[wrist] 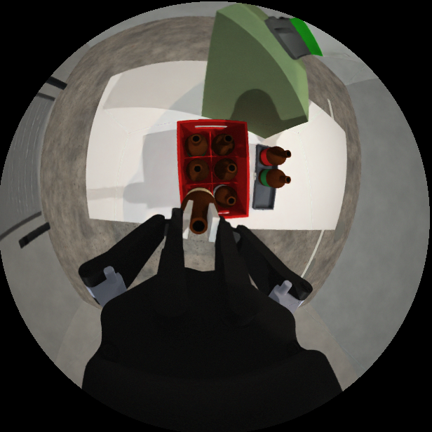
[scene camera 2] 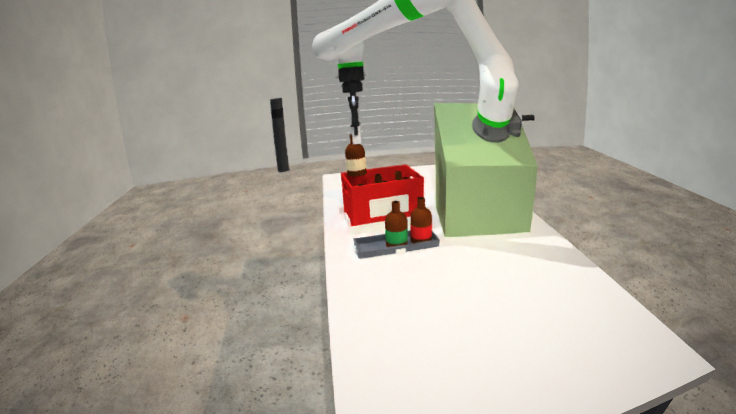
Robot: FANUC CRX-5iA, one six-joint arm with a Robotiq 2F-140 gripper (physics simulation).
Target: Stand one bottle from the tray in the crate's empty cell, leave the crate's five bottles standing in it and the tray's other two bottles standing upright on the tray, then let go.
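Observation:
My gripper is shut on the neck of a brown bottle with a cream label. The bottle hangs upright over the left end of the red crate in the scene view; its lower end is hidden behind the crate's rim or just at it. In the wrist view it covers the crate's lower left corner cell, and the other five cells each hold a brown bottle. A green-label bottle and a red-label bottle stand upright on the dark tray.
The crate and tray stand near each other on the white table. The green block under the arm's base stands close beside the crate. A dark post shows beyond the table's left edge.

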